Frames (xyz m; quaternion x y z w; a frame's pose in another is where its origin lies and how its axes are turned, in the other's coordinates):
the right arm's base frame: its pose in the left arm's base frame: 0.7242 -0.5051 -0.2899 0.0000 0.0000 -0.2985 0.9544
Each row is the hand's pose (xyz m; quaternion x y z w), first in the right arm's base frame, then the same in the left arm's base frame.
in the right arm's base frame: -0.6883 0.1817 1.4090 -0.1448 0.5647 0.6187 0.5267
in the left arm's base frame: 0.2621 0.0364 1.1191 0.0304 0.5822 0.4333 0.6874
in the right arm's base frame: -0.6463 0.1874 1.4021 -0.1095 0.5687 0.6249 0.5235
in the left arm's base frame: 0.2999 0.0172 1.1122 0.0653 0.5755 0.4402 0.6862
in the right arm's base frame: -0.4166 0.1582 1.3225 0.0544 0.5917 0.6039 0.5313
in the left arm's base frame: 0.4720 -0.1377 1.0326 0.2285 0.5485 0.4178 0.6873
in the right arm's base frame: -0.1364 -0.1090 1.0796 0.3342 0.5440 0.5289 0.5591
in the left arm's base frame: 0.5500 -0.5170 0.7897 0.4814 0.4194 0.3379 0.6915
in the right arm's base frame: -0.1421 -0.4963 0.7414 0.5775 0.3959 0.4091 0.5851
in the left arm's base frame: 0.3246 -0.8320 0.4515 0.6694 0.2055 0.2158 0.6806
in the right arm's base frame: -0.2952 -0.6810 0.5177 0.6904 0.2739 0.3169 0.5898
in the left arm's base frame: 0.0936 -0.8965 0.2278 0.7407 0.0553 0.1264 0.6575
